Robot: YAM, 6 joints.
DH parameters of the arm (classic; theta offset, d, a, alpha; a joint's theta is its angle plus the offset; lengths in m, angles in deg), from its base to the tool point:
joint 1: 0 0.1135 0.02 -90
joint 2: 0 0 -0.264 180
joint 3: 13.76 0 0.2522 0
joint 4: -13.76 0 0.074 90
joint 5: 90 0 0 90
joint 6: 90 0.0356 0 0
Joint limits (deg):
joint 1: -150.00..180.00
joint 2: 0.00..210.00
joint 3: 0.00..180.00
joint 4: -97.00..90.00
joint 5: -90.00..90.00
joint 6: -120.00..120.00
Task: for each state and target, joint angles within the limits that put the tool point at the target. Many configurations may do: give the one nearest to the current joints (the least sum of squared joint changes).
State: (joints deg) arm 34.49 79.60 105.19 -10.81 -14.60 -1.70
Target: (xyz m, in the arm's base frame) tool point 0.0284 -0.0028 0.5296
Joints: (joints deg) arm 12.11 36.47 85.07 -29.36 14.14 -1.70
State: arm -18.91 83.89 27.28 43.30 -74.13 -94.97
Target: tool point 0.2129 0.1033 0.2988
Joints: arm 17.46 66.61 34.71 47.11 -76.86 -94.97
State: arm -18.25 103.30 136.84 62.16 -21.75 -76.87
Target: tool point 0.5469 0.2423 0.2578
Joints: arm 22.69 151.17 130.53 46.73 -20.64 -76.87
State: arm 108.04 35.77 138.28 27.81 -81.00 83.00
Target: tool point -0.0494 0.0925 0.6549
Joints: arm 98.56 72.03 117.24 22.58 -80.13 83.00
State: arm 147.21 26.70 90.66 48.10 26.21 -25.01
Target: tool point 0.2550 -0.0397 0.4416
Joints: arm 166.59 0.00 64.69 63.52 35.19 -25.01
